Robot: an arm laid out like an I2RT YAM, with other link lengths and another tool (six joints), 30 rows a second.
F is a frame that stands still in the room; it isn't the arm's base.
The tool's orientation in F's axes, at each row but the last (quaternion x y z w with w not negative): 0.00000 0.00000 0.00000 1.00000; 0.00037 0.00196 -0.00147 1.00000; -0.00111 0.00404 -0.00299 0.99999; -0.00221 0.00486 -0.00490 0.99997; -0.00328 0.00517 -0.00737 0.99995; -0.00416 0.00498 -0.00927 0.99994; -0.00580 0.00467 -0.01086 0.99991; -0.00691 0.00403 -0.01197 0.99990; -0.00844 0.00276 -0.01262 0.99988; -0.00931 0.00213 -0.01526 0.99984; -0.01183 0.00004 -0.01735 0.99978; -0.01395 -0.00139 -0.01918 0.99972
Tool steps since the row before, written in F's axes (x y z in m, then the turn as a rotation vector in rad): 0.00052 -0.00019 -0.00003 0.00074 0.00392 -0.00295; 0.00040 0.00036 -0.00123 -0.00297 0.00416 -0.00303; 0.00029 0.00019 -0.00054 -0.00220 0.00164 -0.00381; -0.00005 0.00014 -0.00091 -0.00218 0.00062 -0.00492; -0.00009 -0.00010 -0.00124 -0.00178 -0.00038 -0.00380; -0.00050 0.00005 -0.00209 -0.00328 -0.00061 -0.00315; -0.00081 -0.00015 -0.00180 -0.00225 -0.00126 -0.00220; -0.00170 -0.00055 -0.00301 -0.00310 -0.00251 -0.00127; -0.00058 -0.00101 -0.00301 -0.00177 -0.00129 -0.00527; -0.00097 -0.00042 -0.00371 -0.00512 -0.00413 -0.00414; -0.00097 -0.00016 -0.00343 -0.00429 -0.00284 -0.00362; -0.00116 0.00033 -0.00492 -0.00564 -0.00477 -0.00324
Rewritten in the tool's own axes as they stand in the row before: 0.00052 -0.00019 -0.00003 0.00074 0.00392 -0.00295; 0.00040 0.00036 -0.00123 -0.00297 0.00415 -0.00304; 0.00029 0.00019 -0.00054 -0.00218 0.00164 -0.00382; -0.00004 0.00014 -0.00091 -0.00214 0.00062 -0.00494; -0.00008 -0.00009 -0.00124 -0.00173 -0.00038 -0.00382; -0.00048 0.00006 -0.00209 -0.00324 -0.00064 -0.00319; -0.00079 -0.00015 -0.00181 -0.00220 -0.00128 -0.00224; -0.00166 -0.00055 -0.00303 -0.00303 -0.00257 -0.00133; -0.00054 -0.00097 -0.00303 -0.00171 -0.00124 -0.00530; -0.00094 -0.00038 -0.00372 -0.00497 -0.00421 -0.00424; -0.00096 -0.00011 -0.00343 -0.00419 -0.00290 -0.00369; -0.00119 0.00042 -0.00491 -0.00546 -0.00489 -0.00336
